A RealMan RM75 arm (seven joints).
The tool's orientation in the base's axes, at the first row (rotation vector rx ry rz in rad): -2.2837, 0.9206, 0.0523
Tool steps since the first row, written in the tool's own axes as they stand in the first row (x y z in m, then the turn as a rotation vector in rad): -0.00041, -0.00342, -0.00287, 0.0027, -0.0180, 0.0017; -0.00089, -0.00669, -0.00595, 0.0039, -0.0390, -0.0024; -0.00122, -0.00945, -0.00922, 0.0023, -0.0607, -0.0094; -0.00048, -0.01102, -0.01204, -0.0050, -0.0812, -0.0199; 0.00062, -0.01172, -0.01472, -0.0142, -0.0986, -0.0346
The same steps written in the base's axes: 0.00127, 0.00035, 0.00428, 0.0137, 0.0089, 0.0082; 0.00236, 0.00053, 0.00867, 0.0270, 0.0169, 0.0230; 0.00319, 0.00025, 0.01287, 0.0381, 0.0252, 0.0412; 0.00418, -0.00105, 0.01575, 0.0434, 0.0342, 0.0629; 0.00491, -0.00294, 0.01794, 0.0445, 0.0402, 0.0867
